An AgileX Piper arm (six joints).
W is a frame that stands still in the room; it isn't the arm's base.
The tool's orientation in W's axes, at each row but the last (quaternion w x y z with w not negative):
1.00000 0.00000 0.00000 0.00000
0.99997 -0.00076 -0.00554 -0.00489
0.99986 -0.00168 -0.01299 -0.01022
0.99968 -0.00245 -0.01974 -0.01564
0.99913 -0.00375 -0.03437 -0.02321
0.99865 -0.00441 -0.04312 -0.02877
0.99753 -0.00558 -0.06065 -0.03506
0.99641 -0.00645 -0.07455 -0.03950
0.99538 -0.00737 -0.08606 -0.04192
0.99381 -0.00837 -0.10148 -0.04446
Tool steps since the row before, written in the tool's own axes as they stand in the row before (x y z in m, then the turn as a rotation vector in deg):
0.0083 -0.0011 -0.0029 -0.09 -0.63 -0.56
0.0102 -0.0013 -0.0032 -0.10 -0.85 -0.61
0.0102 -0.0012 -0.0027 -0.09 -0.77 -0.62
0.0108 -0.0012 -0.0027 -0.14 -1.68 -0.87
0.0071 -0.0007 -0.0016 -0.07 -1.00 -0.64
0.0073 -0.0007 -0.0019 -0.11 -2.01 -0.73
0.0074 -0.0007 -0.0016 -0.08 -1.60 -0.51
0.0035 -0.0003 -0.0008 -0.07 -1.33 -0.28
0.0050 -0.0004 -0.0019 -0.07 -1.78 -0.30
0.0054 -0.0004 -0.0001 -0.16 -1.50 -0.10
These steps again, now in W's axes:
0.0083 -0.0011 -0.0029 -0.09 -0.63 -0.56
0.0102 -0.0014 -0.0031 -0.10 -0.85 -0.61
0.0102 -0.0014 -0.0024 -0.09 -0.77 -0.62
0.0109 -0.0016 -0.0023 -0.16 -1.68 -0.87
0.0072 -0.0010 -0.0011 -0.07 -1.00 -0.64
0.0074 -0.0011 -0.0013 -0.16 -2.01 -0.72
0.0075 -0.0012 -0.0007 -0.13 -1.60 -0.50
0.0035 -0.0006 -0.0003 -0.13 -1.33 -0.28
0.0052 -0.0009 -0.0010 -0.17 -1.77 -0.29
0.0053 -0.0009 0.0010 -0.27 -1.48 -0.12

